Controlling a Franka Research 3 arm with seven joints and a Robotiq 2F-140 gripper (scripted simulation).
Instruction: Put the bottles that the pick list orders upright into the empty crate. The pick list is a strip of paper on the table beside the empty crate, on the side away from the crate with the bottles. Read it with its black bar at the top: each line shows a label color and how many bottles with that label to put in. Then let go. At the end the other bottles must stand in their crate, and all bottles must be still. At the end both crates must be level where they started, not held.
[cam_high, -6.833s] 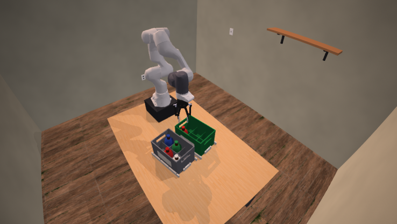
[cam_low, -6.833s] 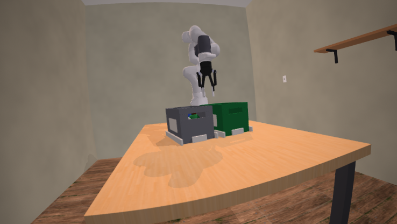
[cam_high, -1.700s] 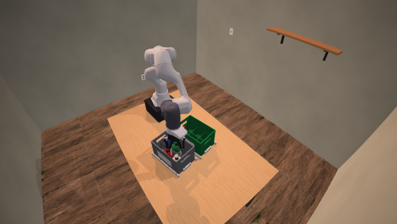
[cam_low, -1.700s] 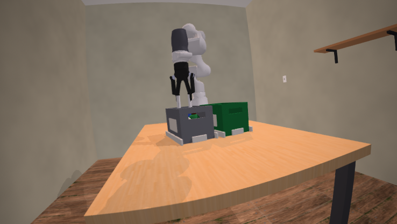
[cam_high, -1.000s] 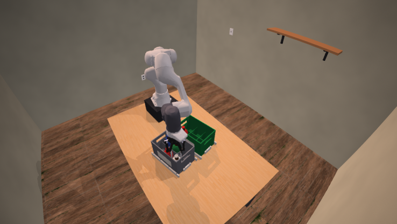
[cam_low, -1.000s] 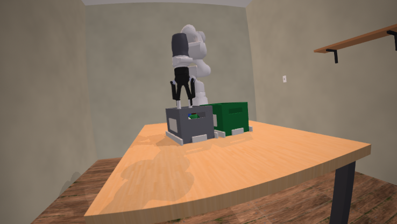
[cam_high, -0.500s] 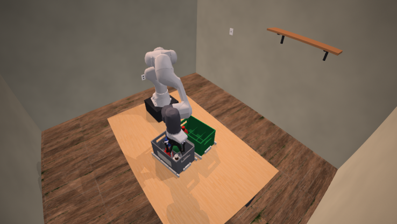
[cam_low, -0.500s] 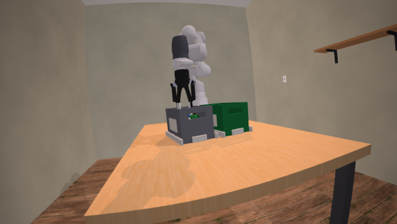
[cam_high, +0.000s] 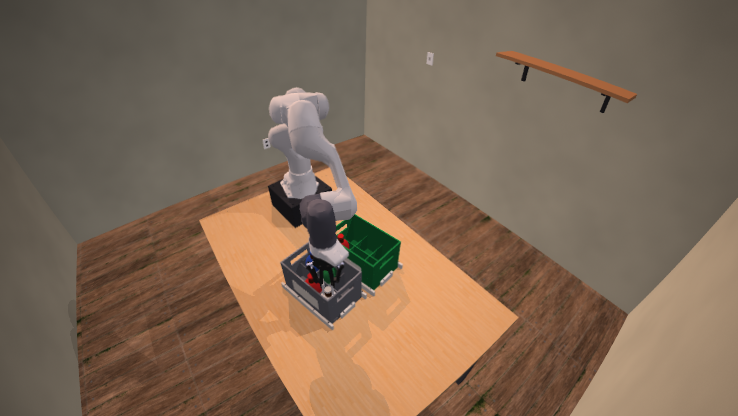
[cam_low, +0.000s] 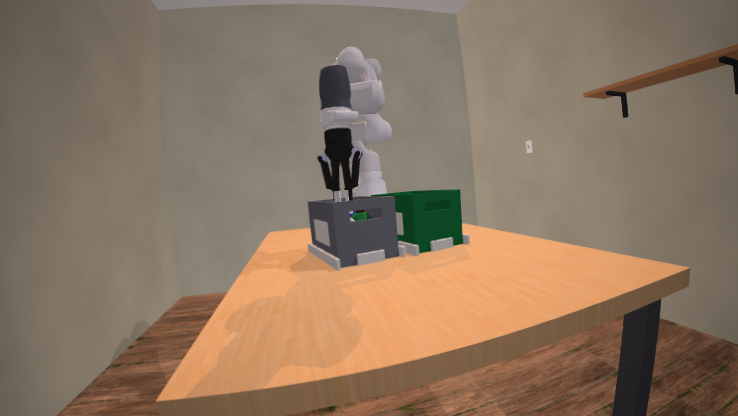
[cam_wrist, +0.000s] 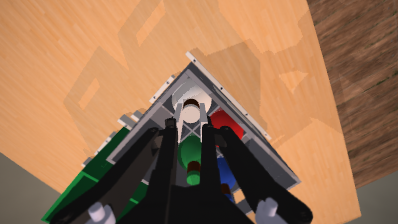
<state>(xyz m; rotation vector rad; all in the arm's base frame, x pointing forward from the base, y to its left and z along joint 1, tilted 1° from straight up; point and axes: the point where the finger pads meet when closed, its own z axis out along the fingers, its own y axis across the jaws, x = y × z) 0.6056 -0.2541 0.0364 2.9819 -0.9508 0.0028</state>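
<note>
Right now my hand is 80 mm above the white-labelled bottle. From my hand the other things lie so: grey crate: 90 mm behind, 30 mm to the left, 90 mm below; blue-label bottle: 190 mm behind, 50 mm to the left, 80 mm below; green-label bottle: 100 mm behind, 70 mm to the left, 80 mm below.
</note>
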